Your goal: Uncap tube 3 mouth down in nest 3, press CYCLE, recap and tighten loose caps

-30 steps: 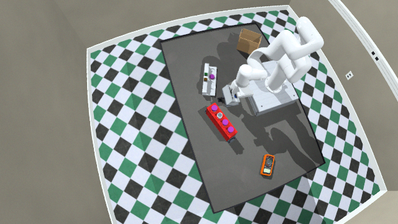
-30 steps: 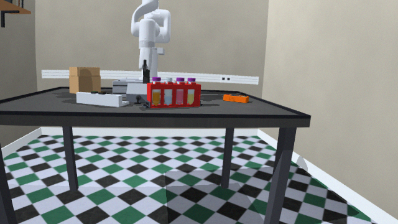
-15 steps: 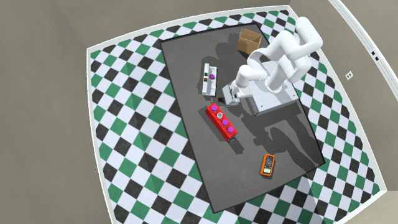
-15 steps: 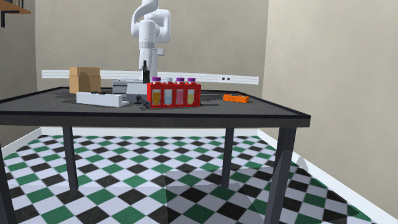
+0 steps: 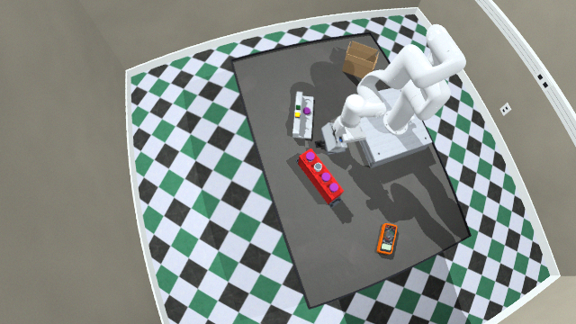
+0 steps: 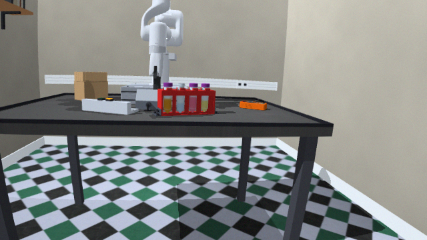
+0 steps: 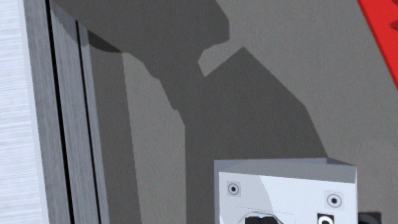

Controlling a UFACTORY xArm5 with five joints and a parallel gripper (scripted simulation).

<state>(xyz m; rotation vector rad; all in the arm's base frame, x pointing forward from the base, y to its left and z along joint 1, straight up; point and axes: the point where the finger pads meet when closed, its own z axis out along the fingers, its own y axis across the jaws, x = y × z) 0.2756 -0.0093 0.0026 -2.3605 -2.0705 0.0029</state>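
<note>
My hand is 20 mm above the blue cycle key. From my hand the other things lie so: table edge (360 mm ahead, 80 mm below, 10 mm to the right); green ready key (40 mm to the right, 20 mm below); grey key housing (30 mm below, 20 mm to the right, 20 mm ahead).
</note>
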